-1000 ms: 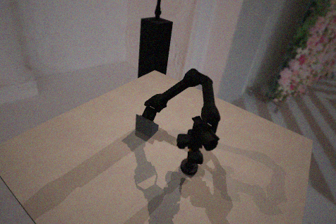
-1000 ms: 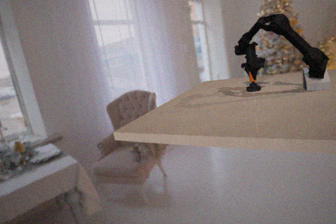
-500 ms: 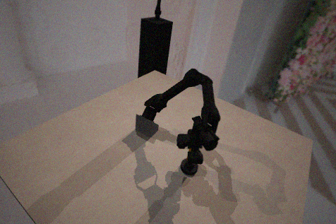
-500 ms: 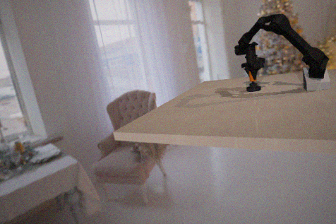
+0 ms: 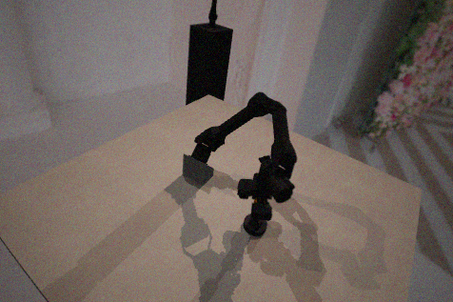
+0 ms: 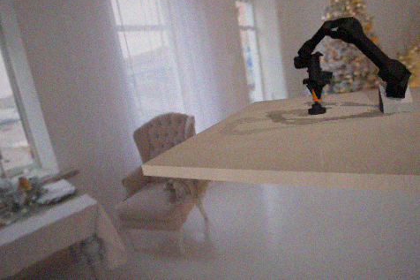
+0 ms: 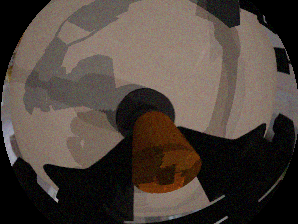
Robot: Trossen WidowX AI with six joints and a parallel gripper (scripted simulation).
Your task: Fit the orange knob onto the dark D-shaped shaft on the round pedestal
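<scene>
My gripper tip is now 10 mm short of the dark round pedestal and 40 mm above it. The rest, counted from my gripper tip: orange knob 20 mm above.
</scene>
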